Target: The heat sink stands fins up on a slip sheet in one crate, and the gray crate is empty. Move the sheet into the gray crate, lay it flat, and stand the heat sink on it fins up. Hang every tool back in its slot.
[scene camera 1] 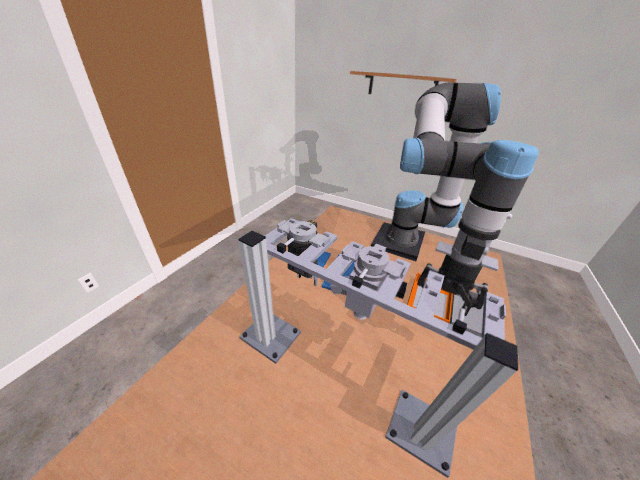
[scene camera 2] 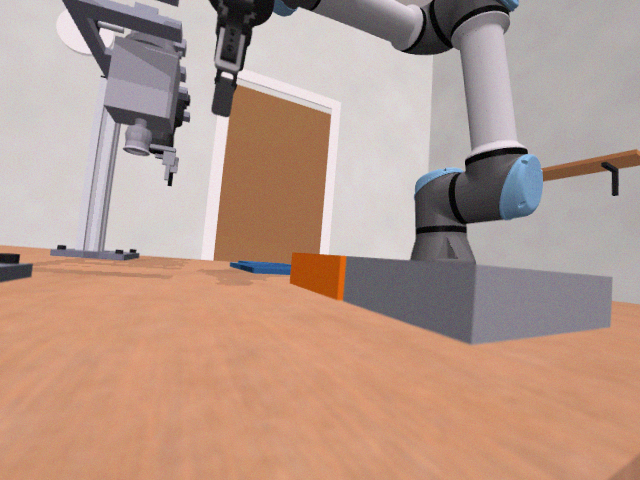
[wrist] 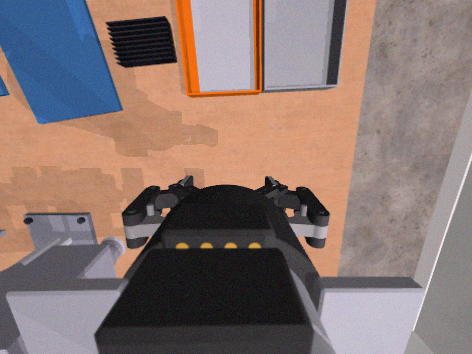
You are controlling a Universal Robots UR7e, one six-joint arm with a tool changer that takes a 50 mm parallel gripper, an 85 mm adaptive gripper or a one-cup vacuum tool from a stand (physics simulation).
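Seen in the pictures: arm's base, origin of the base link: [scene camera 1: 401,238].
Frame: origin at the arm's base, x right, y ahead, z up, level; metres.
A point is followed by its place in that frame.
Note:
The black heat sink [scene camera 1: 402,289] {x -0.038, y 0.347, z -0.001 m} [wrist: 145,42] {x -0.007, y 0.332, z -0.009 m} stands fins up on the table, left of the orange crate [scene camera 1: 448,307] {x -0.203, y 0.358, z -0.011 m} [scene camera 2: 317,273] {x -0.147, y 0.438, z -0.010 m} [wrist: 225,93] {x -0.130, y 0.436, z 0.010 m} in the wrist view. The pale slip sheet [wrist: 222,45] {x -0.140, y 0.350, z -0.026 m} lies flat in the orange crate. The gray crate [scene camera 2: 537,304] {x -0.344, y 0.394, z -0.010 m} [wrist: 300,89] {x -0.274, y 0.450, z -0.006 m} touches its right side; the part that shows in the wrist view is empty. My adaptive gripper [scene camera 1: 453,289] [scene camera 2: 222,100] [wrist: 229,181] is open and empty, pointing down at the stand's right slot in scene camera 1. Whether it is seated there is unclear.
The tool stand [scene camera 1: 258,289] {x 0.303, y 0.726, z 0.218 m} [scene camera 2: 95,180] {x 0.307, y 0.709, z 0.125 m} holds the vacuum tool [scene camera 1: 360,310] {x 0.072, y 0.674, z 0.201 m} [scene camera 2: 138,139] {x 0.057, y 0.631, z 0.154 m} in its middle slot and the parallel gripper [scene camera 2: 169,173] in its far slot. A blue plate [wrist: 65,60] {x 0.148, y 0.333, z -0.021 m} lies left of the heat sink in the wrist view.

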